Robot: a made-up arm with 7 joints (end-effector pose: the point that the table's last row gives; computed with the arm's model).
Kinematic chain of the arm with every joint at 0, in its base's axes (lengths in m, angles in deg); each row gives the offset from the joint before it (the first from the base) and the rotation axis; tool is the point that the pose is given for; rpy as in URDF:
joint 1: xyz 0 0 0.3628 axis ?
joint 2: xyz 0 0 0 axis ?
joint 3: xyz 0 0 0.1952 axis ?
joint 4: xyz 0.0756 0 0 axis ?
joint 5: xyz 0.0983 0 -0.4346 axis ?
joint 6: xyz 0 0 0 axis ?
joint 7: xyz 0.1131 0 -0.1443 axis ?
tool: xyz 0 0 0 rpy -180 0 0
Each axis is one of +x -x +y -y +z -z.
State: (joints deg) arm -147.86 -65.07 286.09 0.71 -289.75 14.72 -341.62
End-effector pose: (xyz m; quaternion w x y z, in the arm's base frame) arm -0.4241 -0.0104 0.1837 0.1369 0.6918 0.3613 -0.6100
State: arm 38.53 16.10 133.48 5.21 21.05 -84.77 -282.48
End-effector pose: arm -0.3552 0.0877 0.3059 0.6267 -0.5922 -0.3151 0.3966
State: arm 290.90 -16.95 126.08 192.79 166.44 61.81 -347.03
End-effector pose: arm -0.2156 0.0297 1.1098 0.6956 0.0613 -0.5570 0.4496
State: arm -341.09 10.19 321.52 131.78 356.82 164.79 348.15
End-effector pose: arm 0.3862 -0.1048 0.6849 0.0277 -0.9294 0.1010 0.3539
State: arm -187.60 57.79 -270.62 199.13 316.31 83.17 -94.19
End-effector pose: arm -0.6410 0.2009 0.6753 0.5467 0.5252 -0.6516 -0.0273
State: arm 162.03 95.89 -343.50 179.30 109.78 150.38 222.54
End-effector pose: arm -0.5840 0.0511 0.4224 0.7237 0.5286 0.1599 0.4139
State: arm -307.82 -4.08 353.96 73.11 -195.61 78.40 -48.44
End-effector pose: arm 0.4418 0.5031 0.6427 0.9687 -0.2437 0.0450 -0.0171
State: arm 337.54 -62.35 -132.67 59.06 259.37 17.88 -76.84
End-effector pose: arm -0.3278 -0.4197 -0.0009 0.2032 0.9766 -0.0239 -0.0664
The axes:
joint 1: +z
joint 2: +y
joint 3: +z
joint 4: -y
joint 5: -z
joint 6: +y
joint 7: -z

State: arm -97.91 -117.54 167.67 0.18 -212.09 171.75 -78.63
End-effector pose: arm -0.0399 -0.2329 0.1525 0.4469 -0.8406 0.2844 0.1133
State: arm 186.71 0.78 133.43 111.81 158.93 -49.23 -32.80
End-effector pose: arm 0.3484 -0.3805 0.6594 0.3102 0.0249 0.8387 -0.4470
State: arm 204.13 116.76 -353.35 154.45 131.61 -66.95 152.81
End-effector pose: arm -0.3659 -0.0528 -0.1228 0.2327 -0.6071 0.7118 0.2660
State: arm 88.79 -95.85 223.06 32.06 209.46 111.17 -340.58
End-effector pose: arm 0.3134 0.1248 -0.0850 0.3243 0.8589 0.3689 -0.1452
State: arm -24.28 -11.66 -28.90 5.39 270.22 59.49 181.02
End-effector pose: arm 0.1545 -0.2559 0.0070 0.3865 0.2041 -0.8626 0.2546
